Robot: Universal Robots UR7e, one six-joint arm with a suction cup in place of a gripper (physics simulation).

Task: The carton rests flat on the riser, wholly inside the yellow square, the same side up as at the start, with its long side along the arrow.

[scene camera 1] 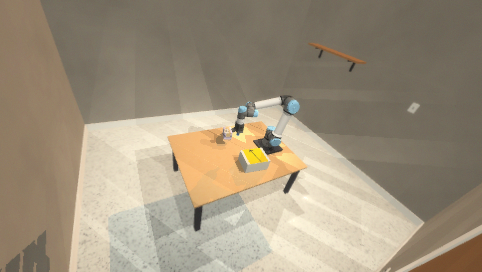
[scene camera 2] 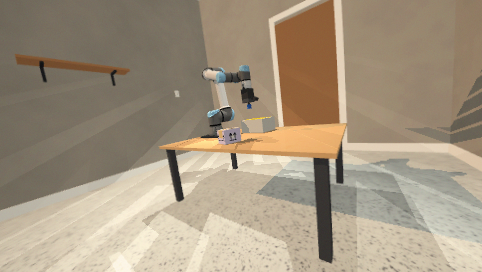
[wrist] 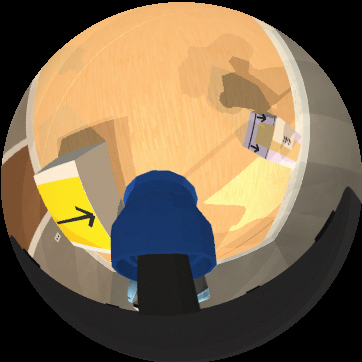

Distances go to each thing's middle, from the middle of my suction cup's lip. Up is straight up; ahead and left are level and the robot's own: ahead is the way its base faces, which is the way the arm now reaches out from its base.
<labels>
Right now my suction cup is 240 mm to the right of the white riser (wrist: 78, 188), 160 mm above it and 100 mm past it. Round my suction cup: carton (wrist: 267, 135) (250 mm to the right, 180 mm below, 10 mm behind).
</labels>
